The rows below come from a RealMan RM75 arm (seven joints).
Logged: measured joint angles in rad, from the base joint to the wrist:
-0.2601, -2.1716, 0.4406, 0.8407, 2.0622, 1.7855, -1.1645
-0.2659, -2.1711, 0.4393, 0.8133, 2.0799, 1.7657, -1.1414
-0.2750, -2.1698, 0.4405, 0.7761, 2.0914, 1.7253, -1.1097
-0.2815, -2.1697, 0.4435, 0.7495, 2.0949, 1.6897, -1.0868
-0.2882, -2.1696, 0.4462, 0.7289, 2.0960, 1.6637, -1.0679
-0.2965, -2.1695, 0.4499, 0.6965, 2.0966, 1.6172, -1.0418
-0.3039, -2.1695, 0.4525, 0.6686, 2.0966, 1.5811, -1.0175
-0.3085, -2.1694, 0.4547, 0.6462, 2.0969, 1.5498, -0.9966
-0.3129, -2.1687, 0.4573, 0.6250, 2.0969, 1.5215, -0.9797
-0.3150, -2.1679, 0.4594, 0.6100, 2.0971, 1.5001, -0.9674
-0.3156, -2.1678, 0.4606, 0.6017, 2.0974, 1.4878, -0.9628
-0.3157, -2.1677, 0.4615, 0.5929, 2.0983, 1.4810, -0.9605
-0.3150, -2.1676, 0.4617, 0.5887, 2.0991, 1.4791, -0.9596
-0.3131, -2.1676, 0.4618, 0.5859, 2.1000, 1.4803, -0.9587
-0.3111, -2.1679, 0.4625, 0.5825, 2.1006, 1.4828, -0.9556
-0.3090, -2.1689, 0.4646, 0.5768, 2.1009, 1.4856, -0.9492
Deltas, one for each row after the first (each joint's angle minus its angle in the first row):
-0.0058, 0.0005, -0.0013, -0.0274, 0.0177, -0.0198, 0.0231
-0.0149, 0.0018, -0.0001, -0.0646, 0.0292, -0.0602, 0.0548
-0.0214, 0.0019, 0.0029, -0.0912, 0.0327, -0.0958, 0.0777
-0.0281, 0.0020, 0.0056, -0.1118, 0.0338, -0.1218, 0.0966
-0.0364, 0.0021, 0.0093, -0.1442, 0.0344, -0.1683, 0.1227
-0.0438, 0.0021, 0.0119, -0.1721, 0.0344, -0.2044, 0.1470
-0.0484, 0.0022, 0.0141, -0.1945, 0.0347, -0.2357, 0.1679
-0.0528, 0.0029, 0.0167, -0.2157, 0.0347, -0.2640, 0.1848
-0.0549, 0.0037, 0.0188, -0.2307, 0.0349, -0.2854, 0.1971
-0.0555, 0.0038, 0.0200, -0.2390, 0.0352, -0.2977, 0.2017
-0.0556, 0.0039, 0.0209, -0.2478, 0.0361, -0.3045, 0.2040
-0.0549, 0.0040, 0.0211, -0.2520, 0.0369, -0.3064, 0.2049
-0.0530, 0.0040, 0.0212, -0.2548, 0.0378, -0.3052, 0.2058
-0.0510, 0.0037, 0.0219, -0.2582, 0.0384, -0.3027, 0.2089
-0.0489, 0.0027, 0.0240, -0.2639, 0.0387, -0.2999, 0.2153

